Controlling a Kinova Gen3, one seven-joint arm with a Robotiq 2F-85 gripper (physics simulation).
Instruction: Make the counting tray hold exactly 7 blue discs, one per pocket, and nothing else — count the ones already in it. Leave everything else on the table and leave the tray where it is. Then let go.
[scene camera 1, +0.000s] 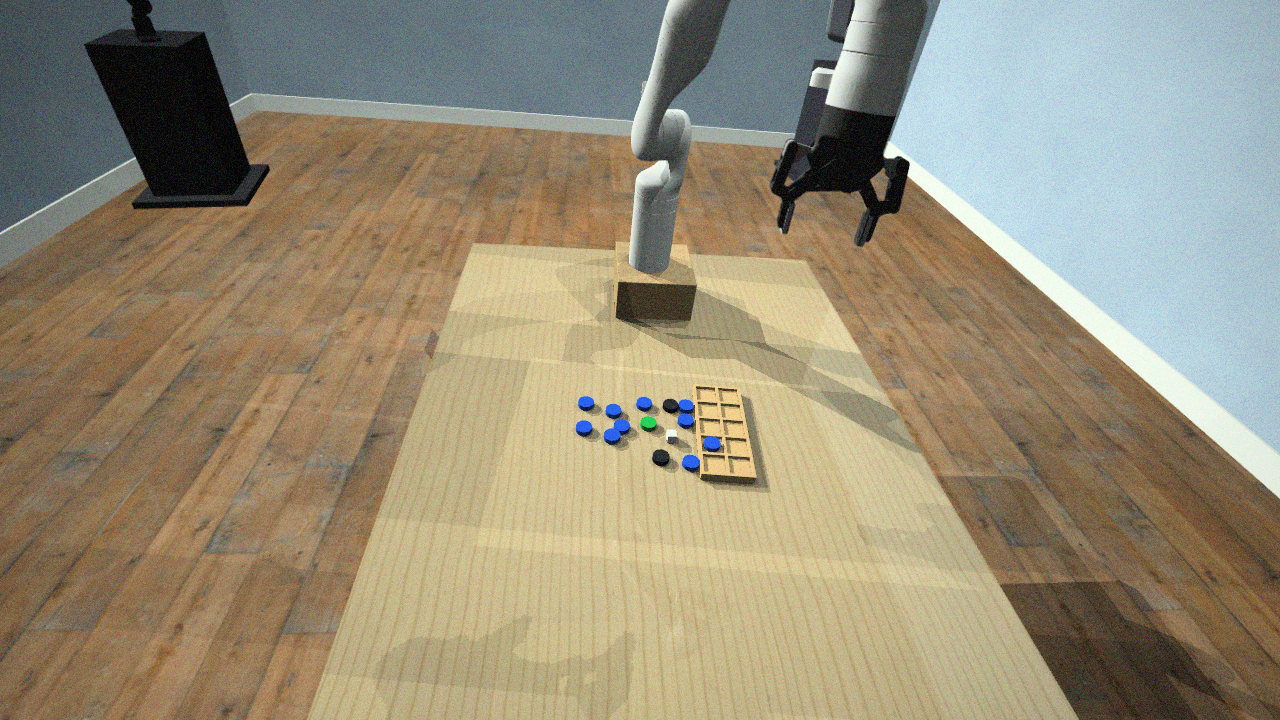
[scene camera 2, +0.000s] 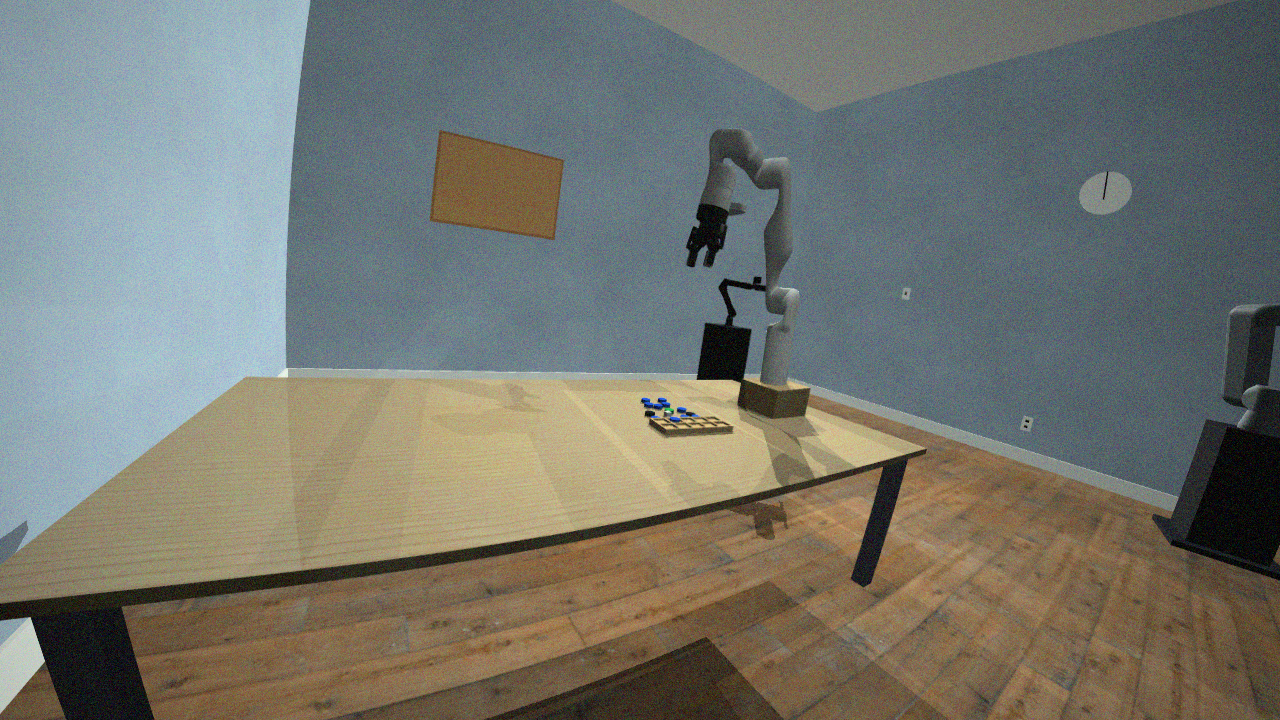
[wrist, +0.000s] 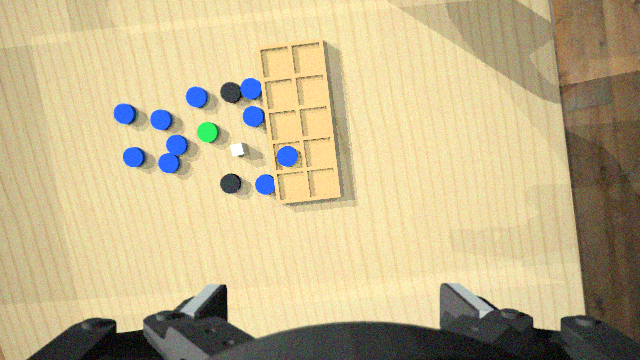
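The wooden counting tray (scene camera 1: 732, 412) (scene camera 2: 707, 429) (wrist: 314, 91) has two columns of pockets. One blue disc (scene camera 1: 711, 443) (wrist: 287, 156) lies in its left column, fourth pocket from the top in the wrist view; the other pockets are empty. Three blue discs (wrist: 251, 88) (wrist: 253, 116) (wrist: 265, 184) lie at the tray's left edge, outside it. Further left are a blue disc (wrist: 197, 97) and several more, including two close together (wrist: 177, 145) (wrist: 169, 163). My gripper (scene camera 1: 823, 238) (scene camera 2: 699, 265) (wrist: 333, 307) is open and empty, high above the table.
A black disc (scene camera 1: 670, 405) (wrist: 230, 92) lies against the uppermost blue disc beside the tray. Another black disc (scene camera 1: 660, 457) (wrist: 230, 183), a green disc (scene camera 1: 648, 423) (wrist: 207, 132) and a small white cube (scene camera 1: 671, 436) (wrist: 237, 149) lie left of the tray. The arm's wooden base block (scene camera 1: 654, 299) stands behind.
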